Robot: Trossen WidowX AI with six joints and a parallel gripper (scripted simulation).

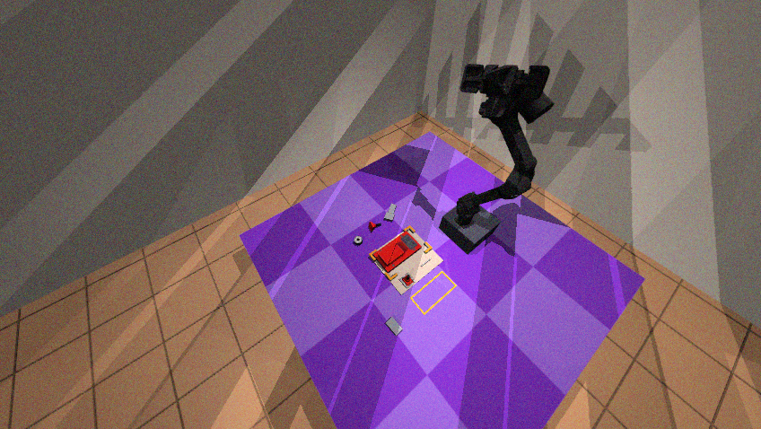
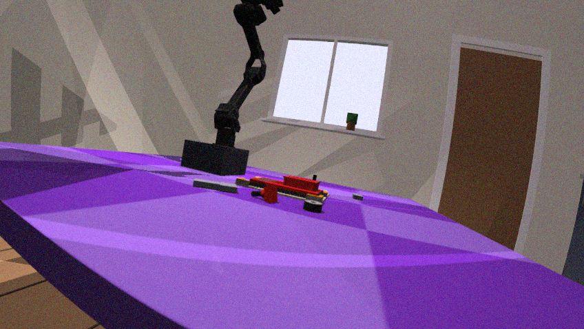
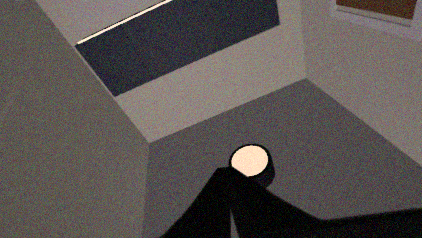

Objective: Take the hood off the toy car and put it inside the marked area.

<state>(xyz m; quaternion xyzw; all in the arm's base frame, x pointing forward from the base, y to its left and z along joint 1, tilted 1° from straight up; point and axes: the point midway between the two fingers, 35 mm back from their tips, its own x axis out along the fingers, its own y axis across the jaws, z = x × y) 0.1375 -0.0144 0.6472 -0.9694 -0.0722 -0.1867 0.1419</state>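
Right now the hood is 18 cm ahead of my gripper tip, 5 cm to the right of it and 72 cm below it. Also, from my gripper tip: wheel 26 cm ahead, 20 cm to the right, 75 cm below.
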